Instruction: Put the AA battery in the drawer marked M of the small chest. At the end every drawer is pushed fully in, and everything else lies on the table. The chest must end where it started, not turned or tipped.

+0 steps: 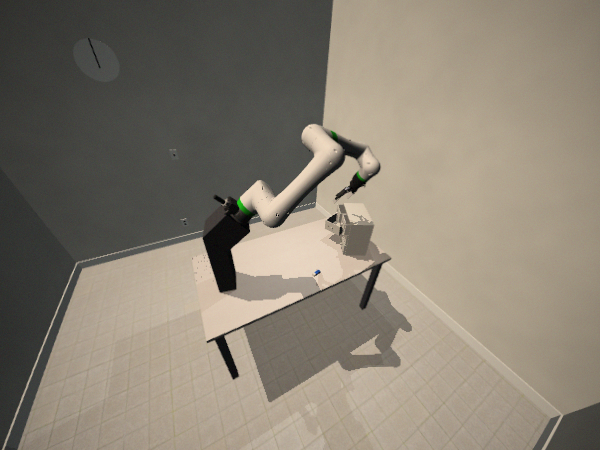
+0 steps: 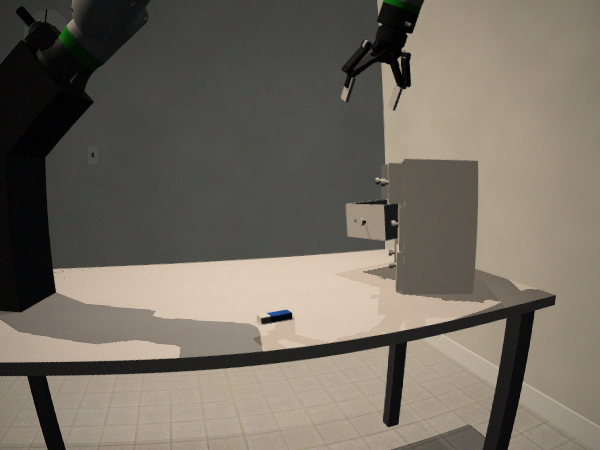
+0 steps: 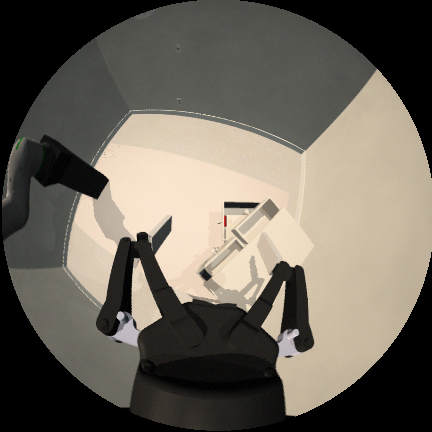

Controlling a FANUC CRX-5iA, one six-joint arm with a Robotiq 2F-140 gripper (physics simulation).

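Pixels of known places: gripper, fingertip midpoint: point(image 1: 340, 199) point(image 2: 368, 104) point(image 3: 215, 231); arm's base at its link origin: point(image 1: 238, 215) point(image 2: 59, 72).
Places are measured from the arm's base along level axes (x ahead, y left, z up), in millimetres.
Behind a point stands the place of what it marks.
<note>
The small chest point(image 1: 358, 239) {x 847, y -188, z -368 mm} point(image 2: 440, 225) {x 849, y -189, z -378 mm} point(image 3: 295, 235) {x 1002, y 63, z -228 mm} stands upright at the table's right end. One drawer point(image 1: 332, 226) {x 775, y 55, z -375 mm} point(image 2: 373, 227) {x 786, y 27, z -405 mm} point(image 3: 224, 232) {x 803, y 21, z -433 mm} is pulled well out; its letter is not readable. A small red item point(image 3: 225, 220) {x 791, y 70, z -421 mm}, which looks like the AA battery, shows inside it against the front wall. Above, a top drawer point(image 2: 384, 171) {x 819, y 24, z -257 mm} point(image 3: 239, 238) {x 845, y 9, z -296 mm} stands a little out, with open compartments showing. My gripper point(image 1: 341, 198) {x 763, y -2, z -82 mm} point(image 2: 370, 103) {x 763, y -2, z -82 mm} point(image 3: 215, 231) {x 763, y -2, z -82 mm} is open and empty, high above the chest's front side, its fingers touching nothing.
A blue and white block point(image 1: 317, 272) {x 464, y -204, z -529 mm} point(image 2: 279, 316) {x 465, y -210, z -531 mm}, like an eraser, lies on the table point(image 1: 280, 260) {x 279, y 49, z -540 mm} point(image 2: 200, 295) {x 328, y 10, z -540 mm} near its front edge. The arm's black pedestal point(image 1: 220, 260) {x -157, y -47, z -247 mm} point(image 2: 25, 215) {x -91, y 3, z -327 mm} point(image 3: 82, 175) {x -82, y 40, z -327 mm} stands at the other end. A beige wall rises behind the chest.
</note>
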